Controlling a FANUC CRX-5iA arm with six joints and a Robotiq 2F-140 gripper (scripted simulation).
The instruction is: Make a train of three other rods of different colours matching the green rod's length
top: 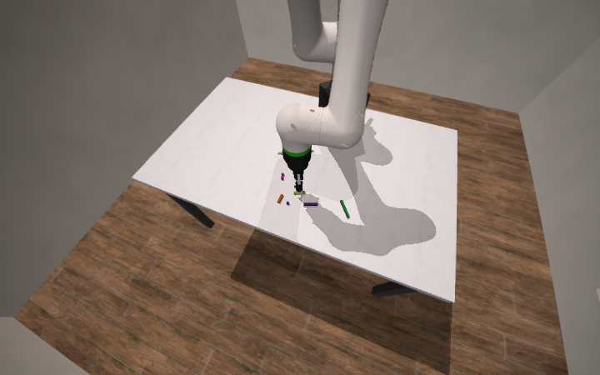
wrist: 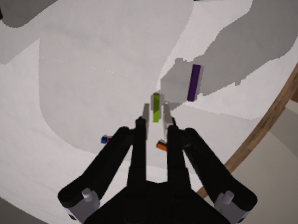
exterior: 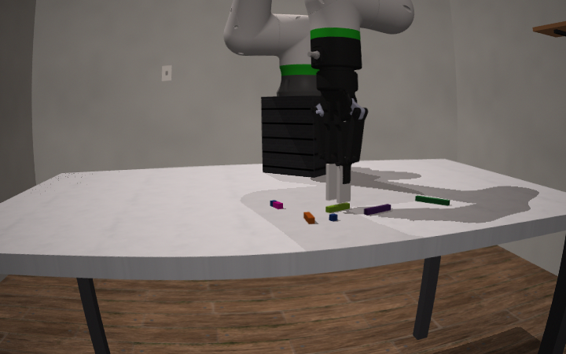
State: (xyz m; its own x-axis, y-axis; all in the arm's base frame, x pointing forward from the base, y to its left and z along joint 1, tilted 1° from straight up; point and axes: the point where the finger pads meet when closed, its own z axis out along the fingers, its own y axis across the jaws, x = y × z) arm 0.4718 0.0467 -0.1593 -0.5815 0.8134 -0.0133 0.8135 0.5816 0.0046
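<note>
Right now the lime rod is 5 cm below my hand. From my hand the other things lie so: magenta rod: 3 cm behind, 11 cm to the right, 5 cm below; then orange rod: 7 cm ahead, 6 cm to the right, 5 cm below; then purple rod: 2 cm ahead, 7 cm to the left, 5 cm below.
</note>
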